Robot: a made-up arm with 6 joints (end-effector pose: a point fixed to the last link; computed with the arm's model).
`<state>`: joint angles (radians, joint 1 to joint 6).
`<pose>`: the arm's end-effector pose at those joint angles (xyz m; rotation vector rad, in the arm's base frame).
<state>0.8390 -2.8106 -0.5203 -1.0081 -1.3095 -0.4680</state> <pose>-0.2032 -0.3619 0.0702 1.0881 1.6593 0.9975</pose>
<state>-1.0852 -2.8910 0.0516 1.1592 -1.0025 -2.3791</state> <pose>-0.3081 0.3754 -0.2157 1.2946 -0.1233 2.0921</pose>
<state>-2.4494 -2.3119 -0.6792 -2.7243 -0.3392 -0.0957</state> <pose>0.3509 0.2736 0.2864 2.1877 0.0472 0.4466</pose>
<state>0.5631 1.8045 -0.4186 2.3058 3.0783 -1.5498</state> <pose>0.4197 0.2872 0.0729 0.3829 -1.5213 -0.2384</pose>
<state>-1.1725 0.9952 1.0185 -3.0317 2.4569 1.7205</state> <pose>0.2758 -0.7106 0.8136 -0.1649 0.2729 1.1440</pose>
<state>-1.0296 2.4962 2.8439 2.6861 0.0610 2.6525</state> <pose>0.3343 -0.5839 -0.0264 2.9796 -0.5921 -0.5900</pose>
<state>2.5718 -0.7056 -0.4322 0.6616 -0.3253 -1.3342</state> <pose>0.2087 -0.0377 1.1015 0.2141 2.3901 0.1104</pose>
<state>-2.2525 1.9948 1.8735 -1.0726 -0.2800 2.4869</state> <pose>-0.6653 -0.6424 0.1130 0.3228 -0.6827 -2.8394</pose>
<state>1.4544 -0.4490 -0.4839 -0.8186 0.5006 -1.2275</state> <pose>0.1113 -0.0696 1.0124 -1.1352 -2.1276 0.3941</pose>
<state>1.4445 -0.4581 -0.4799 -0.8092 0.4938 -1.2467</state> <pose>0.1099 -0.0755 1.0141 -1.1226 -2.1228 0.3800</pose>
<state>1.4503 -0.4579 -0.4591 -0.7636 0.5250 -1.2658</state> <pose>0.1116 -0.0746 1.0247 -1.1204 -2.1450 0.3085</pose>
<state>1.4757 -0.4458 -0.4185 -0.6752 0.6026 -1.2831</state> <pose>0.1164 -0.0652 1.0457 -1.1229 -2.1964 0.1634</pose>
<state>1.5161 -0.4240 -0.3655 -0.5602 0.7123 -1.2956</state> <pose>0.1213 -0.0493 1.0733 -1.1137 -2.2589 -0.0377</pose>
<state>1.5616 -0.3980 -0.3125 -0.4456 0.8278 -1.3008</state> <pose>0.1237 -0.0309 1.1003 -1.0851 -2.3101 -0.2506</pose>
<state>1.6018 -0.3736 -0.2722 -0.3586 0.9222 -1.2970</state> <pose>0.1235 -0.0137 1.1203 -1.0508 -2.3395 -0.4205</pose>
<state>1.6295 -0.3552 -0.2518 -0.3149 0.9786 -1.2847</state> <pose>0.1226 -0.0004 1.1300 -1.0326 -2.3519 -0.5117</pose>
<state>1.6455 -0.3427 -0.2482 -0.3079 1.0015 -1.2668</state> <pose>0.1221 0.0093 1.1314 -1.0364 -2.3569 -0.5336</pose>
